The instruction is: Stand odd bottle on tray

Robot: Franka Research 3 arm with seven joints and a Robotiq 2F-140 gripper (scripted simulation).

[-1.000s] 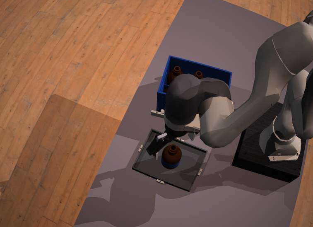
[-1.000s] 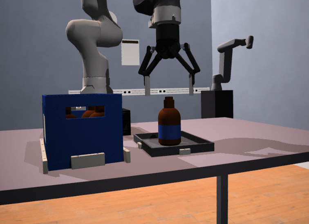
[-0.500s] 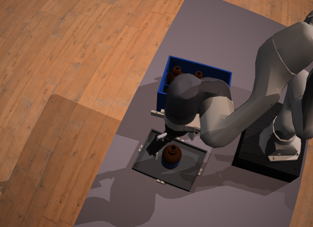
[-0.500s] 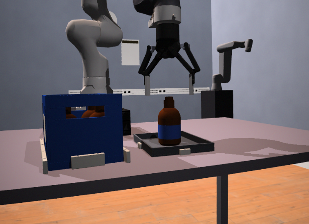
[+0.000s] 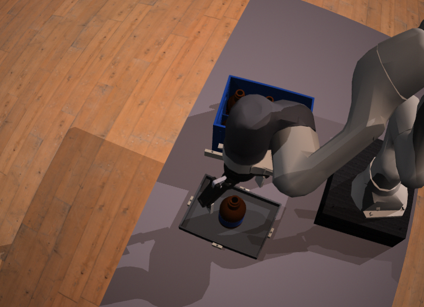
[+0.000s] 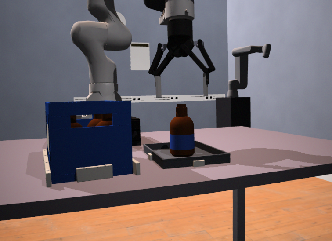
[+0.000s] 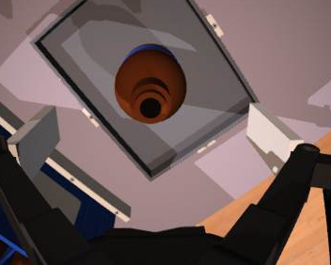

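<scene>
The bottle lies 110 mm below my hand. Also, from my hand: crate 30 mm behind, 280 mm to the right, 110 mm below; dark tray 180 mm below.
</scene>
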